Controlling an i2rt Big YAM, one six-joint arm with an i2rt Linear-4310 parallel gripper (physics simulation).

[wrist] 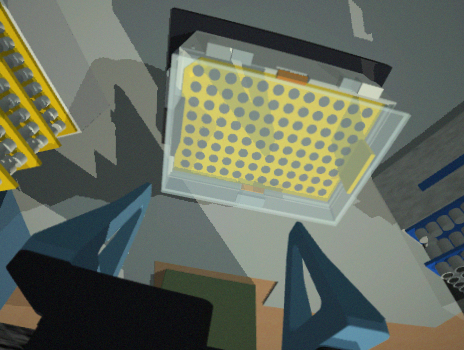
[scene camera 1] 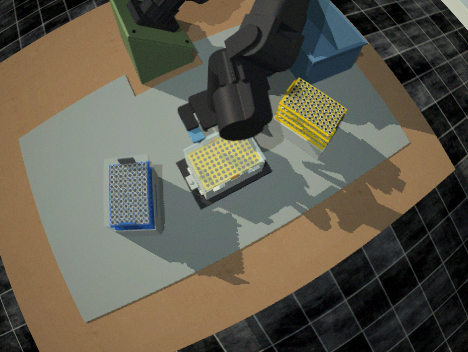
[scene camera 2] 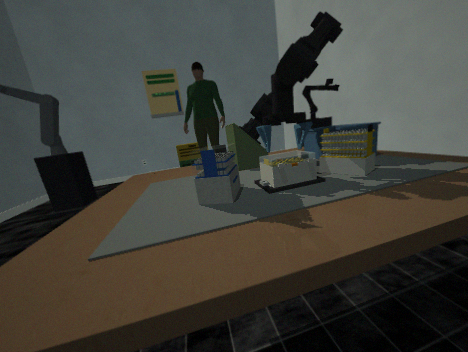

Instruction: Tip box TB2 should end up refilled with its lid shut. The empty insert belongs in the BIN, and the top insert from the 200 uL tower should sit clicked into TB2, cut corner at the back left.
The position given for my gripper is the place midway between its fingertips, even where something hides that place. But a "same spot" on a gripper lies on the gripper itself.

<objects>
my gripper: wrist; scene camera 1 222,129; scene camera 2
same spot on my gripper: [wrist: 76,291] = [scene camera 2: 304,118]
</objects>
